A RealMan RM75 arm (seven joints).
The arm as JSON. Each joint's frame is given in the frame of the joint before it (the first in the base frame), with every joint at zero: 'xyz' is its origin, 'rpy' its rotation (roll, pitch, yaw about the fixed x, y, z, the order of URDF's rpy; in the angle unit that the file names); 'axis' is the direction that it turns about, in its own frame. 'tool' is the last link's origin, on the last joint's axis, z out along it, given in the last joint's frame.
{
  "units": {
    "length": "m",
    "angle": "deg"
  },
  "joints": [
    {
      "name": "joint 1",
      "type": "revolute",
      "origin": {
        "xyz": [
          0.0,
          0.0,
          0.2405
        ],
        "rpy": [
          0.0,
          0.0,
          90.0
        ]
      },
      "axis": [
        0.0,
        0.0,
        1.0
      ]
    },
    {
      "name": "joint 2",
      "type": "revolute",
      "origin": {
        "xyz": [
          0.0,
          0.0,
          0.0
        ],
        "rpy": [
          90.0,
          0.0,
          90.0
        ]
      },
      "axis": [
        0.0,
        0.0,
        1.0
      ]
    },
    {
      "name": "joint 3",
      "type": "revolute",
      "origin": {
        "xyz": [
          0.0,
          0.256,
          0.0
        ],
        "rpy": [
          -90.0,
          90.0,
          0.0
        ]
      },
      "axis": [
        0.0,
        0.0,
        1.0
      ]
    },
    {
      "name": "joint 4",
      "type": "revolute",
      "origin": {
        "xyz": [
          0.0,
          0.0,
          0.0
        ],
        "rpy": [
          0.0,
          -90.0,
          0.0
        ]
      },
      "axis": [
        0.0,
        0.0,
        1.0
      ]
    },
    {
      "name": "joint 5",
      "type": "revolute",
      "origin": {
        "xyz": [
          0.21,
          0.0,
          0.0
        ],
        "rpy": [
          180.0,
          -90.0,
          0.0
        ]
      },
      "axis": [
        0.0,
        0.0,
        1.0
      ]
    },
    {
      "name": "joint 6",
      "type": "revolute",
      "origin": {
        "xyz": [
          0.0,
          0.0,
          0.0
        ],
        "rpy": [
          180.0,
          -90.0,
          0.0
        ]
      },
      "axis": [
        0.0,
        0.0,
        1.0
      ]
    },
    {
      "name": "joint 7",
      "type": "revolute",
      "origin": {
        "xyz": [
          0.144,
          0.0,
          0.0
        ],
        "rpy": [
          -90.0,
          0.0,
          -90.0
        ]
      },
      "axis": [
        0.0,
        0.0,
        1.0
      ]
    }
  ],
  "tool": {
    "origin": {
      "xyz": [
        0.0,
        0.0,
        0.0
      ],
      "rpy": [
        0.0,
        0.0,
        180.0
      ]
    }
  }
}
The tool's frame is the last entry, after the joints.
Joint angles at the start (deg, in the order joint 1, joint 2, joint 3, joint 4, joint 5, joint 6, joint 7):
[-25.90, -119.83, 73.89, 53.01, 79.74, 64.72, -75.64]
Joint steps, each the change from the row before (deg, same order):
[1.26, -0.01, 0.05, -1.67, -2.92, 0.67, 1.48]
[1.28, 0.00, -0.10, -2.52, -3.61, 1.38, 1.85]
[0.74, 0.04, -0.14, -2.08, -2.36, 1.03, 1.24]
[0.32, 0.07, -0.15, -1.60, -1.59, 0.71, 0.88]
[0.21, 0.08, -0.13, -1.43, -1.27, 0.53, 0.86]
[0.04, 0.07, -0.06, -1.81, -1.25, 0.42, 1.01]
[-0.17, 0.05, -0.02, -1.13, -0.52, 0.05, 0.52]
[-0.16, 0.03, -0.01, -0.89, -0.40, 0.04, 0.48]
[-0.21, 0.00, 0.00, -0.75, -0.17, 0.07, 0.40]
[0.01, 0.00, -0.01, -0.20, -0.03, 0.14, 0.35]
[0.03, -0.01, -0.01, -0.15, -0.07, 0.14, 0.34]
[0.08, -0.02, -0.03, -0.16, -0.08, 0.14, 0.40]
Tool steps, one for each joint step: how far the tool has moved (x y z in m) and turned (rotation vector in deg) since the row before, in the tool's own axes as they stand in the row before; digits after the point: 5 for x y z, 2 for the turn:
[-0.00755, 0.00169, -0.00706, 0.93, 1.50, -2.10]
[-0.00899, 0.00222, -0.00883, 0.91, 2.01, -2.70]
[-0.00678, 0.00096, -0.00655, 0.73, 1.25, -1.95]
[-0.00429, 0.00005, -0.00425, 0.53, 0.84, -1.26]
[-0.00377, -0.00029, -0.00360, 0.53, 0.61, -0.91]
[-0.00490, -0.00029, -0.00307, 0.57, 0.41, -0.97]
[-0.00295, -0.00051, -0.00088, 0.33, 0.00, -0.49]
[-0.00225, -0.00033, -0.00051, 0.23, 0.00, -0.30]
[-0.00195, 0.00011, 0.00013, 0.03, -0.10, -0.18]
[-0.00070, 0.00030, -0.00036, -0.05, -0.01, 0.16]
[-0.00050, 0.00032, -0.00035, -0.04, 0.05, 0.16]
[-0.00072, 0.00031, -0.00064, 0.02, 0.06, 0.17]

